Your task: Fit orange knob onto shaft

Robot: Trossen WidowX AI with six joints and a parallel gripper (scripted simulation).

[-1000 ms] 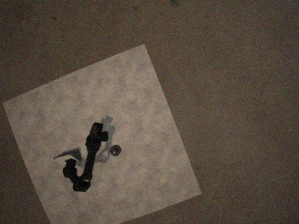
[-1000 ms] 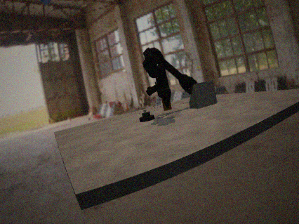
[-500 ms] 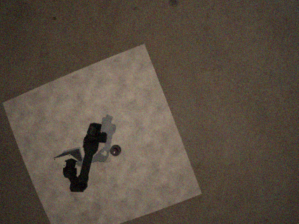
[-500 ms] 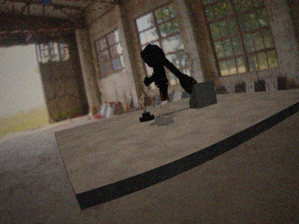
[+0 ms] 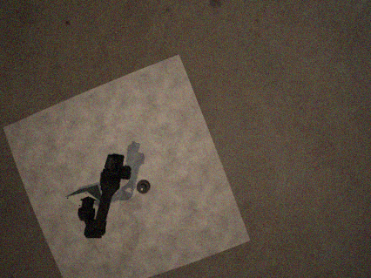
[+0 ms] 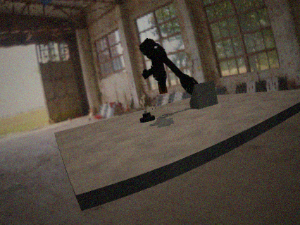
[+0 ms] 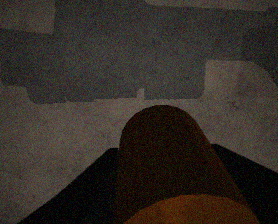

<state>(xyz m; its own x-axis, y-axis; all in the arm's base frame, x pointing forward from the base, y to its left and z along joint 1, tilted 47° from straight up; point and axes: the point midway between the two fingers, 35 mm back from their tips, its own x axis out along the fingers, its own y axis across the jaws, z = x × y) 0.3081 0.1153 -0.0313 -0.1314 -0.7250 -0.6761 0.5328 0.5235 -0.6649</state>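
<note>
Right now the dark round pedestal is 4 cm ahead of my gripper tip, 17 cm to the right of it and 12 cm below it. From my gripper tip the other things lie so: orange knob (3 cm above).
</note>
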